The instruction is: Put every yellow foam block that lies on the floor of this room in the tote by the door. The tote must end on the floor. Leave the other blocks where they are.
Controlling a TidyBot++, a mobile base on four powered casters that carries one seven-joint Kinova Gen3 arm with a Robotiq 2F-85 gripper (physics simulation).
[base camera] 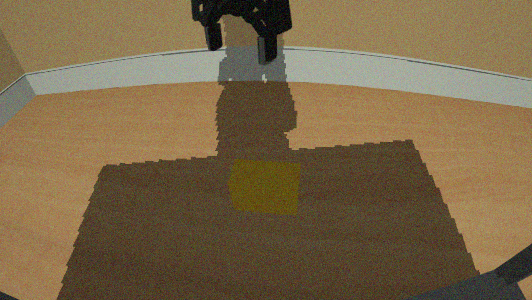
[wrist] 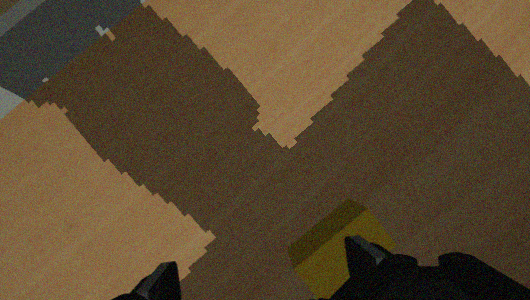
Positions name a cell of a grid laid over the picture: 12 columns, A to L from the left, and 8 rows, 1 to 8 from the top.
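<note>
Visible together: my gripper (base camera: F2) and a yellow foam block (base camera: G6). The wrist view also has the gripper (wrist: F8) in frame.
</note>
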